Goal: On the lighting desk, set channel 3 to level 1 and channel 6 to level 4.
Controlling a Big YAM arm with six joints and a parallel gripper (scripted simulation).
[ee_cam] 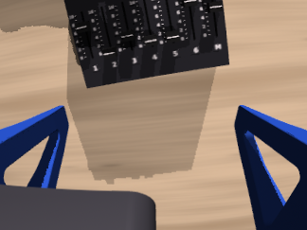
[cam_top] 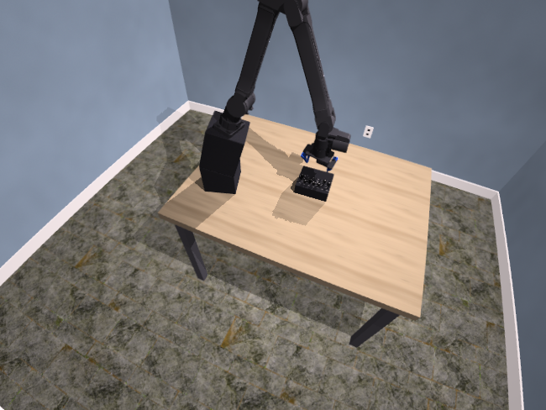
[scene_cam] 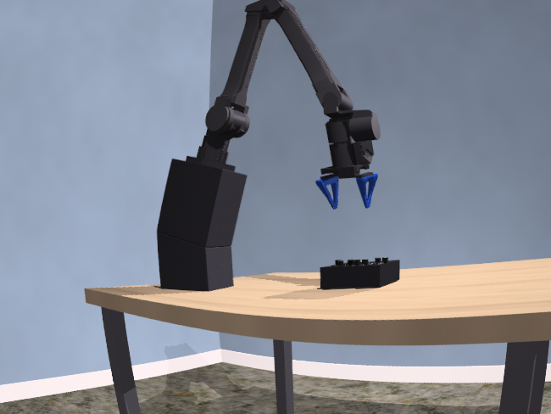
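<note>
Right now the channel 3 fader cap is 30 mm behind my hand, 30 mm to the left of it and 130 mm below it. From my hand the other things lie so: channel 5 fader cap 20 mm ahead, 30 mm to the left, 130 mm below; channel 4 fader cap 10 mm behind, 30 mm to the left, 130 mm below; channel 2 fader cap 50 mm behind, 20 mm to the left, 130 mm below.
</note>
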